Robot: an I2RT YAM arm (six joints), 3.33 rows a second.
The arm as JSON. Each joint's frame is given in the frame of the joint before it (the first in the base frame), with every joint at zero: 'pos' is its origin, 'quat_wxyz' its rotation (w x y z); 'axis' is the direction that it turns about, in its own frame. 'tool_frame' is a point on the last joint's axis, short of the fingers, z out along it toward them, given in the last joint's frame.
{
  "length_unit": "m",
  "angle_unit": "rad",
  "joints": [
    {
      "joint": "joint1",
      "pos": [
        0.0,
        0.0,
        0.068
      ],
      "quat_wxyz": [
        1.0,
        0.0,
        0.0,
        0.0
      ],
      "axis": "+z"
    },
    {
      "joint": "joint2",
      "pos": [
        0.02,
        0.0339,
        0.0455
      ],
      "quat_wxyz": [
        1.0,
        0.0,
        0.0,
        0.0
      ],
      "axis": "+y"
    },
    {
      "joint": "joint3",
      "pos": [
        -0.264,
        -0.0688,
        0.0
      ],
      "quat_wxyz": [
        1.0,
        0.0,
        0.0,
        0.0
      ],
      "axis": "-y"
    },
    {
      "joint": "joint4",
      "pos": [
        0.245,
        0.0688,
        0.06
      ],
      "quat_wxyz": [
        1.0,
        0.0,
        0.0,
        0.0
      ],
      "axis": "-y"
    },
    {
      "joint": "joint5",
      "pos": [
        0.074,
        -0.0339,
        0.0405
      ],
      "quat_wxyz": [
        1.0,
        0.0,
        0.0,
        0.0
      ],
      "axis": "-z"
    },
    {
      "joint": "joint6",
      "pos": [
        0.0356,
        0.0,
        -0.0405
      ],
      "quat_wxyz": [
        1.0,
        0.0,
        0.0,
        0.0
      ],
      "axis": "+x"
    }
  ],
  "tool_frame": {
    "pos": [
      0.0,
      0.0,
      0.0
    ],
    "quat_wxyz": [
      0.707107,
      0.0,
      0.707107,
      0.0
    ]
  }
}
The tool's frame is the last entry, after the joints.
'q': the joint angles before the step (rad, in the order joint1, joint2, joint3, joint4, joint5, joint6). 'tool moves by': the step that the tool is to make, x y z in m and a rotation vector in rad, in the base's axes. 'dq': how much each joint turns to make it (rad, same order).
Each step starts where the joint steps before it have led.
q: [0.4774 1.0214 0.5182 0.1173 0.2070 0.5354]
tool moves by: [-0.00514 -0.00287 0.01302 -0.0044 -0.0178 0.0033]
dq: [-0.0007 -0.0484 0.0260 -0.0579 0.0007 -0.0130]
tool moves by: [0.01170 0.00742 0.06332 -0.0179 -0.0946 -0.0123]
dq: [0.0114 0.0297 0.2289 -0.1122 0.0415 -0.0503]
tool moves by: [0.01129 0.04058 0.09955 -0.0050 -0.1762 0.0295]
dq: [0.1308 0.1534 0.4024 -0.0775 0.1179 -0.0789]
